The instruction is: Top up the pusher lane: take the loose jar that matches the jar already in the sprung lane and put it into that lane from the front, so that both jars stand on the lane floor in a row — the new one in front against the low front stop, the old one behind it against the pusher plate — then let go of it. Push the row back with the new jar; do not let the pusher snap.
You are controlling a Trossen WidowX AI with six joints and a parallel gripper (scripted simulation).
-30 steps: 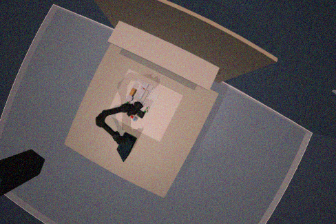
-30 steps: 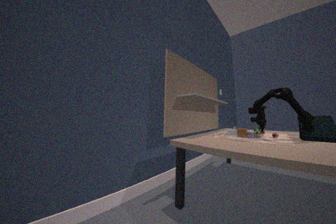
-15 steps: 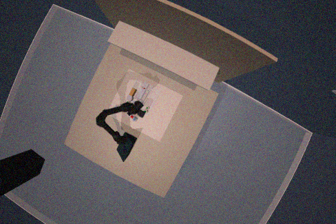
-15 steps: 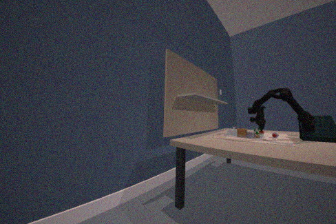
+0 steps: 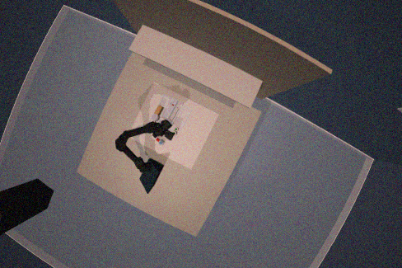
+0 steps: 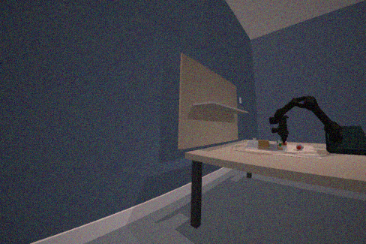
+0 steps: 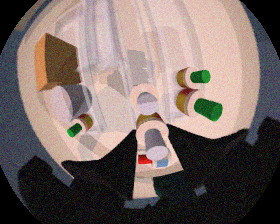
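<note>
My gripper tip is now 6 cm short of the grey cylinder, 13 cm to the right of it and 2 cm above it. Also, from my gripper tip: brown block: 13 cm ahead, 13 cm to the left, 1 cm below; clear lane unit: 16 cm ahead, 3 cm to the left, 3 cm below; wall shelf: 52 cm ahead, 1 cm to the right, 32 cm above.
</note>
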